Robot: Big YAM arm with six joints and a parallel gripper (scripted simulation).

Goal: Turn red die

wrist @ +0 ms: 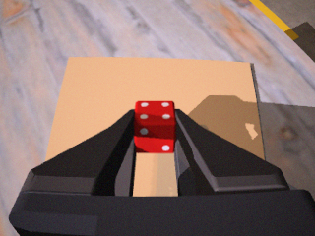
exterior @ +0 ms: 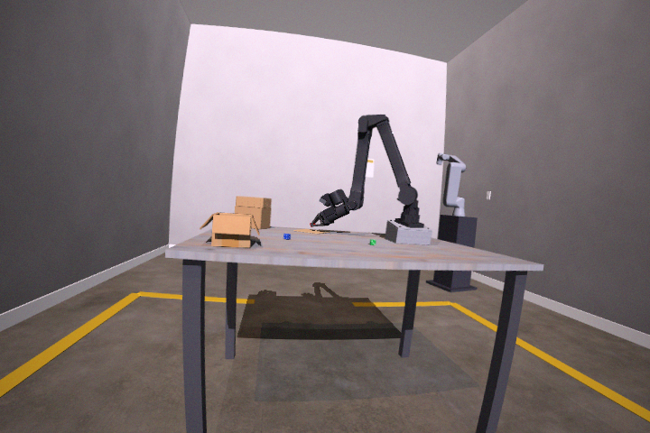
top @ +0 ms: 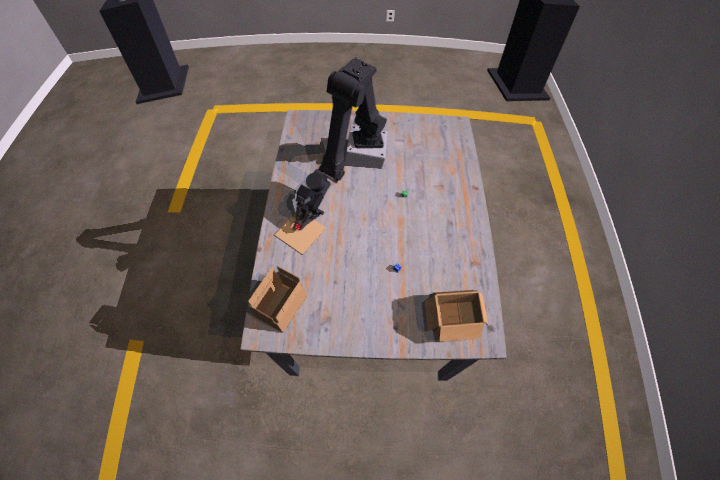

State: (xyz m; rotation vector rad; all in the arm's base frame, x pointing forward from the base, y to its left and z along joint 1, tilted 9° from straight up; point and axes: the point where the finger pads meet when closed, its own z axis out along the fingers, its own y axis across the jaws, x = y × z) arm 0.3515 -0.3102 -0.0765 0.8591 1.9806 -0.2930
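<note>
Right now my hand is 30 mm above the tan mat. Round my hand: blue die: 330 mm to the left, 210 mm ahead, 30 mm below; then red die: right at my hand; then cardboard box: 290 mm ahead, 90 mm to the right, 30 mm above.
</note>
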